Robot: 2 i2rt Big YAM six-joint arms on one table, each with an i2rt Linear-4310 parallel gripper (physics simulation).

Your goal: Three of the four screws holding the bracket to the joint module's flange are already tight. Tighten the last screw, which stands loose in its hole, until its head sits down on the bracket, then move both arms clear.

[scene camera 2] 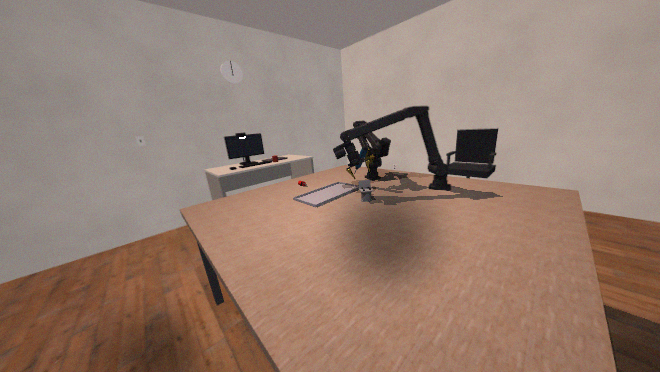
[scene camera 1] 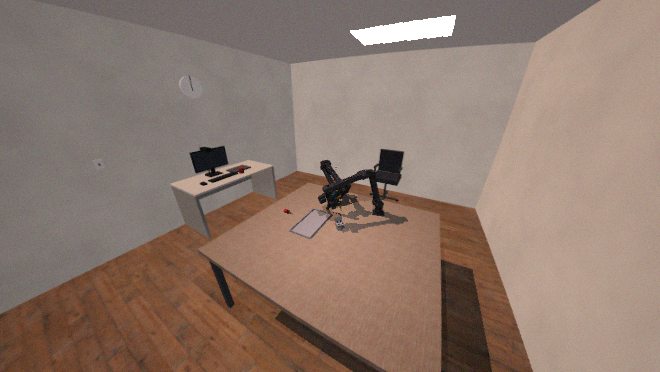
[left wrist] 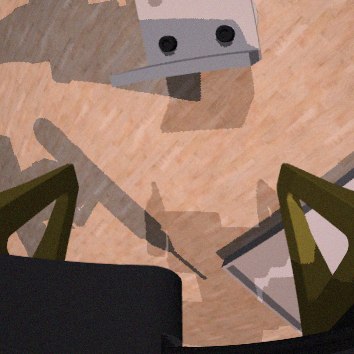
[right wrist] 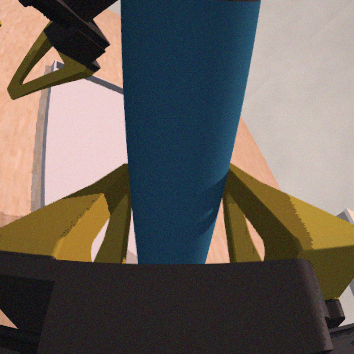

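Where they show: left gripper, fingertip midpoint: [scene camera 2: 362, 175] [scene camera 1: 336, 212] [left wrist: 177, 174]; right gripper, fingertip midpoint: [right wrist: 176, 174]; left arm's base, link origin: [scene camera 2: 439, 187] [scene camera 1: 378, 213]; right arm's base, link origin: [scene camera 2: 372, 178].
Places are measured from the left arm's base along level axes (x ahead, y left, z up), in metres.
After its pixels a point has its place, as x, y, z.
The grey bracket [left wrist: 197, 42] @[0.331, -0.366, 0.066] on the joint module [scene camera 2: 365, 190] @[0.370, -0.348, 0.066] stands on the table right of a flat tray. Two dark screw heads [left wrist: 168, 43] @[0.323, -0.350, 0.069] [left wrist: 225, 33] @[0.344, -0.379, 0.069] show on its top in the left wrist view; I cannot tell which screw is loose. My right gripper [right wrist: 176, 174] @[0.144, -0.469, 0.209] is shut on the blue handle of a screwdriver [right wrist: 186, 123] @[0.135, -0.433, 0.244], held in the air behind the module [scene camera 2: 364, 155] @[0.161, -0.432, 0.229]; its shaft is hidden. My left gripper [left wrist: 177, 174] @[0.285, -0.398, 0.126] is open and empty, hovering above the table between the tray and the bracket, close beside the right gripper.
A grey-rimmed flat tray [scene camera 2: 325, 193] @[0.330, -0.647, 0.004] lies left of the module. A small red object [scene camera 2: 302, 183] @[0.226, -0.921, 0.023] lies beyond the tray. Both arm bases stand at the table's far side. A desk with a monitor and an office chair stand off the table.
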